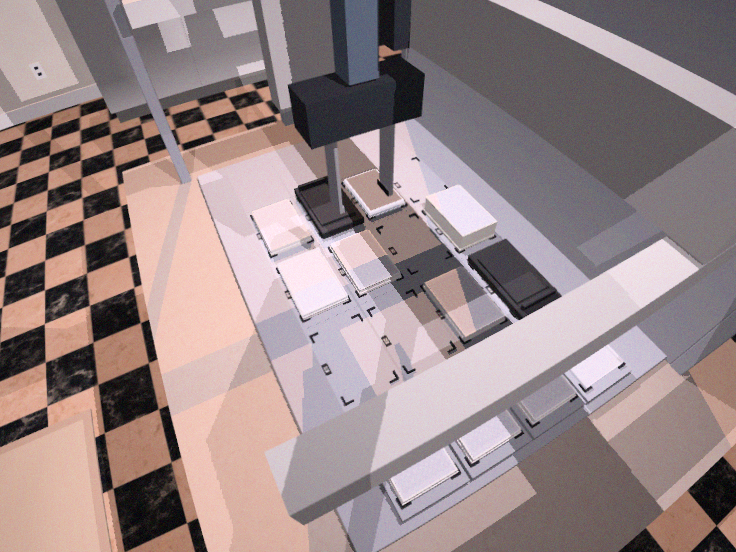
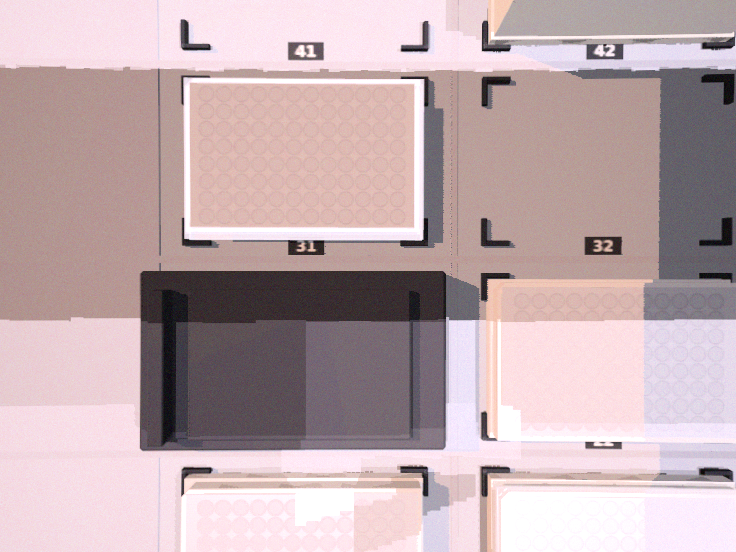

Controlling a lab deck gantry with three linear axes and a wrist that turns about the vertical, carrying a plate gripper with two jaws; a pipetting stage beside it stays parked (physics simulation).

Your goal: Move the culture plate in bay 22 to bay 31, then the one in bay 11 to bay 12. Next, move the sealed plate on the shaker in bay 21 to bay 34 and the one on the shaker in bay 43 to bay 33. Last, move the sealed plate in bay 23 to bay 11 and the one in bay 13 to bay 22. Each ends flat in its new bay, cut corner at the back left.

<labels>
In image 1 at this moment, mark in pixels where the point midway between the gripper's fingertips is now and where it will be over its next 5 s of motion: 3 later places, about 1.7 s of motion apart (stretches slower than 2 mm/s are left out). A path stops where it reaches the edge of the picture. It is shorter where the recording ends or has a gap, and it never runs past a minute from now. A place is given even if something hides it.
The gripper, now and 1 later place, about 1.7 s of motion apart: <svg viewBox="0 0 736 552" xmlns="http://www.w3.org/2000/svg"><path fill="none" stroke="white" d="M361 197L282 228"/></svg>
</labels>
